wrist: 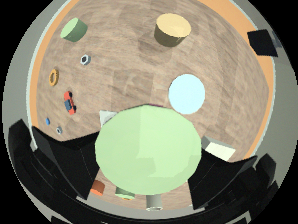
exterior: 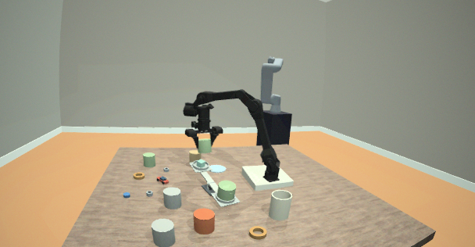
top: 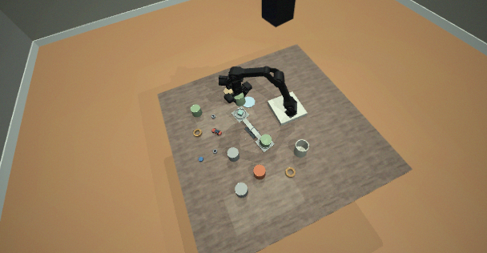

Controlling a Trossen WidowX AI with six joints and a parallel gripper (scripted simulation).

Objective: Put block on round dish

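Now: gripper tip 40 mm short of the mint block, 50 mm to the right of it and 60 mm above it. Also, from my gripper tip: round light-blue dish: 90 mm behind, 50 mm to the right, 150 mm below; tan cup: 10 mm behind, 200 mm to the right, 110 mm below; small balance: 30 mm ahead, 180 mm to the left, 110 mm below.
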